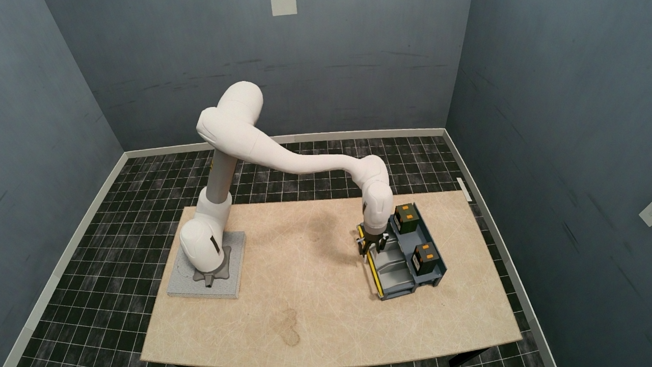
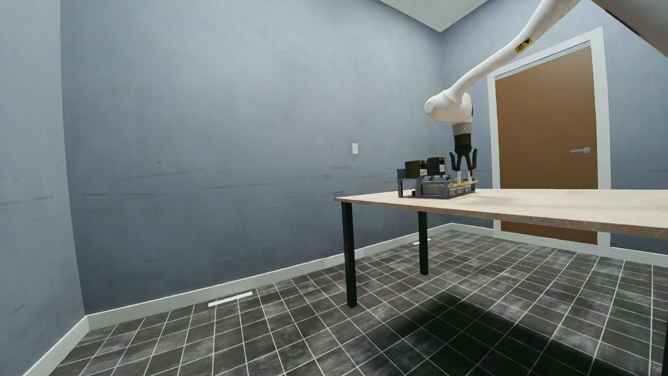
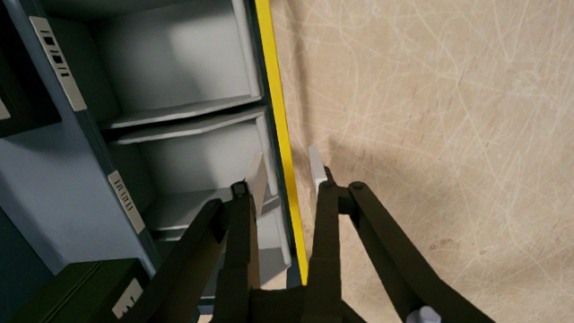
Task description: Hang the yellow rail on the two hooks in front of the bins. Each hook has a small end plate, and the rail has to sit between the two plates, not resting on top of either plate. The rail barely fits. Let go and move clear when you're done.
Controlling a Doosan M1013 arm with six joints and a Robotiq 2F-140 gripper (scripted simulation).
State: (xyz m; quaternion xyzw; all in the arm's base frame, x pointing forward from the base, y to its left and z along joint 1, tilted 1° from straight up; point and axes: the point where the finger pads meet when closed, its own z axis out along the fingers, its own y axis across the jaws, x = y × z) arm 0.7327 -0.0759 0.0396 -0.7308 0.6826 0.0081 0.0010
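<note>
Now: the yellow rail 30 mm below my hand.
</note>
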